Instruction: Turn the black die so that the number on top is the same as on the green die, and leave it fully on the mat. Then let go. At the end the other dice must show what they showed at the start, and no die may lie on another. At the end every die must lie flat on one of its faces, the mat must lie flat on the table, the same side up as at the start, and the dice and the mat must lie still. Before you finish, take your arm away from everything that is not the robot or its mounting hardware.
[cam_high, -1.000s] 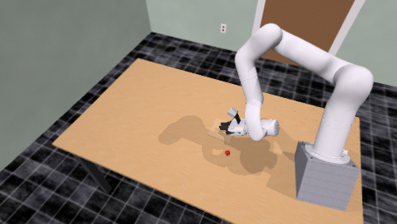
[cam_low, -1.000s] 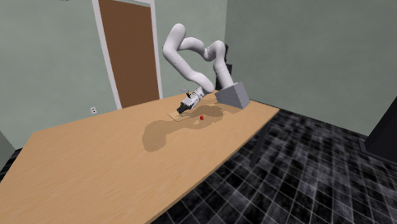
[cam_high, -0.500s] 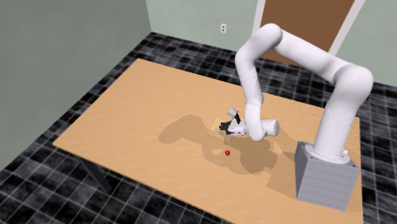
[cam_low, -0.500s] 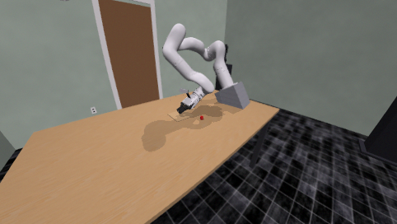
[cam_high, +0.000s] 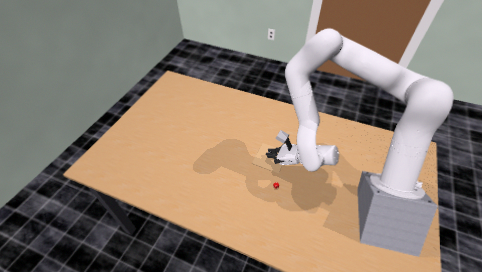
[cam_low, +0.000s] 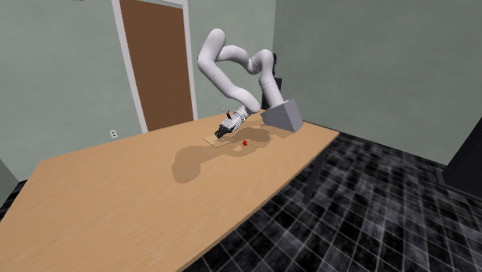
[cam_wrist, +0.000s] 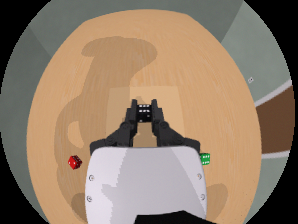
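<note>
The tan mat is 40 mm below my hand. Round my hand: black die 10 mm ahead, 10 mm below; then green die 70 mm behind, 100 mm to the right, 30 mm below; then red die 80 mm behind, 140 mm to the left, 30 mm below.
</note>
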